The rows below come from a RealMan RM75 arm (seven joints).
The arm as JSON. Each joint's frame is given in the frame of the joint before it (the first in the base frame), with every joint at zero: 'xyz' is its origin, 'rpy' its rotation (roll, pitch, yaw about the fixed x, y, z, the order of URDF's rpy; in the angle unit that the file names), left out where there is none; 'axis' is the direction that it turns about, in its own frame. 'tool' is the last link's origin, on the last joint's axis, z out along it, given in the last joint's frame.
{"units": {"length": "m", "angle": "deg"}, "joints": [
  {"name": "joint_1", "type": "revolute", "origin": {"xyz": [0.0, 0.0, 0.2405]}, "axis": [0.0, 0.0, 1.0]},
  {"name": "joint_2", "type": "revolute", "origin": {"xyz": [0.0, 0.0, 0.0], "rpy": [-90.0, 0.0, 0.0]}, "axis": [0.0, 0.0, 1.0]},
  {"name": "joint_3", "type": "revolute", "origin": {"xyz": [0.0, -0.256, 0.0], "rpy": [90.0, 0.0, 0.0]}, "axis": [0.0, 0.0, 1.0]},
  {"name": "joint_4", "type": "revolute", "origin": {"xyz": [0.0, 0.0, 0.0], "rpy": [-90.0, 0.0, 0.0]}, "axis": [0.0, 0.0, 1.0]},
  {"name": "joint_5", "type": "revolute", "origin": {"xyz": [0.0, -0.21, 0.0], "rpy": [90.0, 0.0, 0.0]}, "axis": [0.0, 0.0, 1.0]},
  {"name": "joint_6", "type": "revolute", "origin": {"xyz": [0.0, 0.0, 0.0], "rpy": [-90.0, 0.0, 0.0]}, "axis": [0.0, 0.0, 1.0]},
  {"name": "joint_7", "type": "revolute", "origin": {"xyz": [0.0, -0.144, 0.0], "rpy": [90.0, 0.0, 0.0]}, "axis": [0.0, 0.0, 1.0]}
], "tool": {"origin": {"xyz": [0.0, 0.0, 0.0]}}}
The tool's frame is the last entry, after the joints.
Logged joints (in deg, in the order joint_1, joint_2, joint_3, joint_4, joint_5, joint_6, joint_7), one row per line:
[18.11 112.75 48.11 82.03 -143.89 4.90 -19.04]
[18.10 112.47 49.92 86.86 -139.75 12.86 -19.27]
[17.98 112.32 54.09 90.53 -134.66 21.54 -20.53]
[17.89 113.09 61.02 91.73 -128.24 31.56 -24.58]
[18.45 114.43 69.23 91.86 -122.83 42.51 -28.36]
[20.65 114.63 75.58 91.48 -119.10 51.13 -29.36]
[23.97 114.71 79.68 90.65 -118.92 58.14 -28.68]
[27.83 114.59 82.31 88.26 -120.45 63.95 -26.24]
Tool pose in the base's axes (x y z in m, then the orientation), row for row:
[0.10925 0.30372 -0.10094 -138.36 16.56 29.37]
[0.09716 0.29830 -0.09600 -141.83 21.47 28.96]
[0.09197 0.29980 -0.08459 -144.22 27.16 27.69]
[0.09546 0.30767 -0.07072 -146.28 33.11 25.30]
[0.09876 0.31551 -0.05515 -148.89 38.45 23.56]
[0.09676 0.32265 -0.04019 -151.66 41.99 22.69]
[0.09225 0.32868 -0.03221 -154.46 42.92 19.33]
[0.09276 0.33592 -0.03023 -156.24 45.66 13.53]
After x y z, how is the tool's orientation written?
As a rotation vector, in degrees.
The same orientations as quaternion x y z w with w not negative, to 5 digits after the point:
[-0.91976 0.11008 0.19524 0.32219]
[-0.92767 0.14043 0.18942 0.28953]
[-0.93134 0.17539 0.17882 0.26434]
[-0.93337 0.21127 0.16143 0.24108]
[-0.93540 0.24156 0.14802 0.21159]
[-0.93790 0.25967 0.14032 0.18230]
[-0.94409 0.26234 0.11815 0.16097]
[-0.94646 0.27660 0.08196 0.14490]

